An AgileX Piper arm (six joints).
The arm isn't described. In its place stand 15 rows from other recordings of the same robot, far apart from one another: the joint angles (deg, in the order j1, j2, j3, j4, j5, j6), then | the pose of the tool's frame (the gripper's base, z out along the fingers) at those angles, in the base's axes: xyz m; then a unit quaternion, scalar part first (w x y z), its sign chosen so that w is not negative.
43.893, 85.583, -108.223, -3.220, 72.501, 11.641 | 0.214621, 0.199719, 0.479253, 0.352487, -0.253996, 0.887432, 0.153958
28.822, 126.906, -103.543, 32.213, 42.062, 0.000 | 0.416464, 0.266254, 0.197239, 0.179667, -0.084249, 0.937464, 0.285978
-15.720, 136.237, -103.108, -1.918, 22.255, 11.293 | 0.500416, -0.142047, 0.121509, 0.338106, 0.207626, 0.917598, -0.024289
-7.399, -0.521, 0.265, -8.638, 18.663, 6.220 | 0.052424, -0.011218, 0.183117, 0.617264, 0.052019, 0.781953, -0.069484
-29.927, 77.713, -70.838, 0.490, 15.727, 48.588 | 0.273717, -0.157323, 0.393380, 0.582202, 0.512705, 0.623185, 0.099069
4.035, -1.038, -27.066, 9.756, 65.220, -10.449 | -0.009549, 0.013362, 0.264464, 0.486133, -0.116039, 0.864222, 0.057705
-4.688, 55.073, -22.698, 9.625, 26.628, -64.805 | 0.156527, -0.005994, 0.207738, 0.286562, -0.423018, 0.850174, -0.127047
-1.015, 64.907, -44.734, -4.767, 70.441, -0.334 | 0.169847, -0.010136, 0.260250, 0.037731, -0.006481, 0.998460, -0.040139
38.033, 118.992, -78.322, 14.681, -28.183, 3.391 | 0.382090, 0.285047, 0.209923, 0.601515, -0.103180, 0.748865, 0.258331
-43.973, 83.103, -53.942, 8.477, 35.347, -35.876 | 0.213090, -0.194801, 0.247514, 0.237738, 0.114734, 0.956462, -0.124491
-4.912, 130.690, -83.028, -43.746, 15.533, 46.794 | 0.462066, -0.056623, 0.085817, 0.306895, 0.103127, 0.941793, -0.090586
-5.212, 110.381, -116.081, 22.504, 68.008, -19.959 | 0.425993, -0.006429, 0.372143, 0.311677, -0.101739, 0.935825, 0.129373
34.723, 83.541, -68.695, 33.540, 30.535, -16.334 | 0.255079, 0.207857, 0.335344, 0.358645, -0.226495, 0.854976, 0.298478
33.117, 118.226, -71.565, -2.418, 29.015, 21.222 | 0.335753, 0.216793, 0.117444, 0.155276, -0.118509, 0.978589, 0.064876
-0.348, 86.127, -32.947, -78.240, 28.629, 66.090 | 0.249393, -0.044202, 0.169689, 0.272331, -0.008983, 0.927124, -0.257288
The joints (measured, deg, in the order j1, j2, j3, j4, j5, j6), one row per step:
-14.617 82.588 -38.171 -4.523 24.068 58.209
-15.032 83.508 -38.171 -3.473 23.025 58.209
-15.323 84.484 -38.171 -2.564 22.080 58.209
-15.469 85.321 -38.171 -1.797 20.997 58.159
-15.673 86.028 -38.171 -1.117 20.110 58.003
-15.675 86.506 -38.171 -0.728 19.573 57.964
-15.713 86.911 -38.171 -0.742 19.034 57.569
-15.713 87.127 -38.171 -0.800 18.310 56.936
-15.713 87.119 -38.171 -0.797 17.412 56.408
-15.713 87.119 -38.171 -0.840 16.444 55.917
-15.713 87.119 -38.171 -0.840 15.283 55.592
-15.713 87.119 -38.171 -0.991 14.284 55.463
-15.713 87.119 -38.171 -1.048 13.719 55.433
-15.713 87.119 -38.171 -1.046 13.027 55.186
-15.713 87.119 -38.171 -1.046 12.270 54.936
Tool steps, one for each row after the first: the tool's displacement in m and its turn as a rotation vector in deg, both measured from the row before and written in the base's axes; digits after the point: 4 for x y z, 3 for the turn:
0.0020 -0.0016 -0.0033 0.793 -0.335 -1.032
0.0020 -0.0012 -0.0037 0.704 -0.157 -0.848
0.0022 -0.0007 -0.0030 0.492 -0.389 -0.581
0.0017 -0.0010 -0.0026 0.382 -0.291 -0.508
0.0012 -0.0001 -0.0018 0.246 -0.130 -0.227
0.0010 -0.0005 -0.0015 -0.215 -0.077 0.328
0.0011 -0.0003 -0.0005 -0.452 -0.398 0.609
0.0012 -0.0003 0.0007 -0.474 -0.805 0.472
0.0013 -0.0004 0.0007 -0.512 -0.859 0.469
0.0015 -0.0004 0.0009 -0.460 -1.075 0.293
0.0013 -0.0004 0.0008 -0.429 -0.916 0.227
0.0007 -0.0002 0.0005 -0.201 -0.530 0.072
0.0009 -0.0002 0.0006 -0.306 -0.632 0.216
0.0010 -0.0003 0.0007 -0.328 -0.693 0.219

